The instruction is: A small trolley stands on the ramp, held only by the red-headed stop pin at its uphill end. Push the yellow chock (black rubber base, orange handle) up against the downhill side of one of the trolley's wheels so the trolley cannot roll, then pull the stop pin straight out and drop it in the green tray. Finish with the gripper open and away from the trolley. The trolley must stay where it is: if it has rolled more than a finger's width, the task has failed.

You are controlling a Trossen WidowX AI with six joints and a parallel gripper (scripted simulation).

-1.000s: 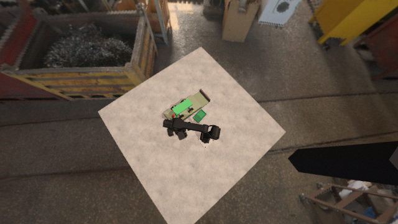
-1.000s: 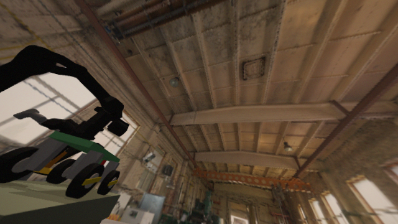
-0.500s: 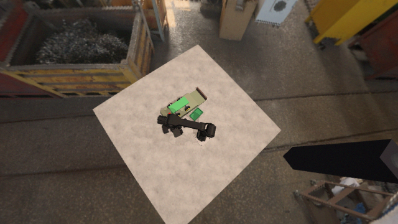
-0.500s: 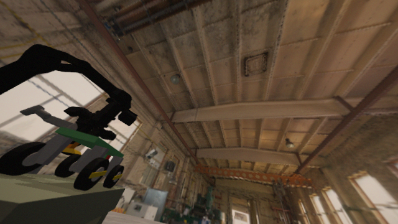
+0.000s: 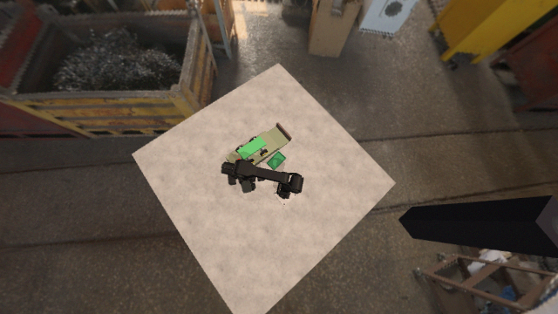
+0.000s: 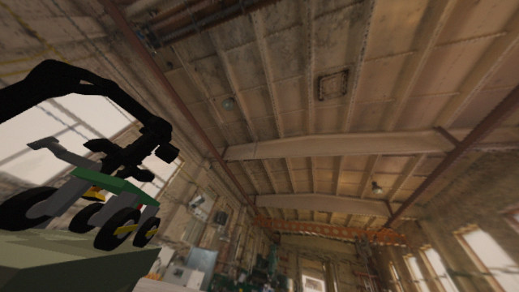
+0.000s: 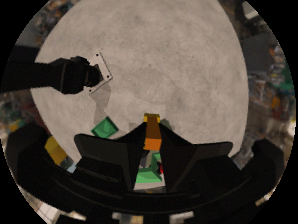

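My gripper tip is now 2 cm short of the yellow chock, 1 cm to the left of it and 1 cm above it. From my gripper tip the other things lie so: ramp: 16 cm ahead, 13 cm below, 12 cm to the right; trolley: 16 cm ahead, 12 cm to the right, 6 cm below; red-headed stop pin: 13 cm ahead, 4 cm below, 1 cm to the right.
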